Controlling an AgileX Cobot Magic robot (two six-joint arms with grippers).
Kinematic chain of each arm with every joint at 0, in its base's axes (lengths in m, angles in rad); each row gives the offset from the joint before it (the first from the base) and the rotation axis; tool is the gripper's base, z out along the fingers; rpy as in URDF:
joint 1: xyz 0 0 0.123 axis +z
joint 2: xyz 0 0 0 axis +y
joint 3: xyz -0.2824 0 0.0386 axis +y
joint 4: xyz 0.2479 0 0.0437 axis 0.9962 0 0.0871
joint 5: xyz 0 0 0 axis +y
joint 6: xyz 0.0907 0 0.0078 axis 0.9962 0 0.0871
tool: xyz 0 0 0 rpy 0 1.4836 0
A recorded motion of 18 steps. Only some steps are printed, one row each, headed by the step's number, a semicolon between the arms.
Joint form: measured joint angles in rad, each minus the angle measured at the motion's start. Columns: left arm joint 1, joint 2, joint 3, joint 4, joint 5, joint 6; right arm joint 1, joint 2, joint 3, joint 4, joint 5, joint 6.
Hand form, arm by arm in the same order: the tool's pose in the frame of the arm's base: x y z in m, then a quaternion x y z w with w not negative. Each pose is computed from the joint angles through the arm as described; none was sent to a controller.
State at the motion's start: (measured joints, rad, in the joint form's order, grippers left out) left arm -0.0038 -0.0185 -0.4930 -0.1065 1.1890 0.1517; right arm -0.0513 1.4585 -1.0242 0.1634 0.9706 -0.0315
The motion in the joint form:
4: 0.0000 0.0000 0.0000 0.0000 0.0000 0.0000; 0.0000 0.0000 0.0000 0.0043 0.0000 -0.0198
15: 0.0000 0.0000 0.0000 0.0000 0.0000 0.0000; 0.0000 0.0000 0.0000 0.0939 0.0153 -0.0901
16: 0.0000 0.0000 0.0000 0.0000 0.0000 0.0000; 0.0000 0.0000 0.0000 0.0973 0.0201 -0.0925
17: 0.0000 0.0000 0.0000 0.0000 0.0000 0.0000; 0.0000 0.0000 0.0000 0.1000 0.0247 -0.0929
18: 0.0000 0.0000 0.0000 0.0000 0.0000 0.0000; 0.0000 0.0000 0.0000 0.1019 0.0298 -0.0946
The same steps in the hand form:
4: -0.0130 -0.0089 0.2654 0.07417 0.87786 -0.01803 0.47280; 0.2733 -0.0015 0.2561 0.03820 0.98852 0.06798 0.12942
15: -0.0130 -0.0089 0.2654 0.07417 0.87786 -0.01803 0.47280; 0.2728 0.0054 0.2571 0.02300 0.98615 0.10403 0.12709
16: -0.0130 -0.0089 0.2654 0.07417 0.87786 -0.01803 0.47280; 0.2724 0.0057 0.2571 0.02229 0.98626 0.10573 0.12498
17: -0.0130 -0.0089 0.2654 0.07417 0.87786 -0.01803 0.47280; 0.2720 0.0060 0.2571 0.02242 0.98636 0.10723 0.12284
18: -0.0130 -0.0089 0.2654 0.07417 0.87786 -0.01803 0.47280; 0.2716 0.0062 0.2570 0.02169 0.98654 0.10834 0.12051

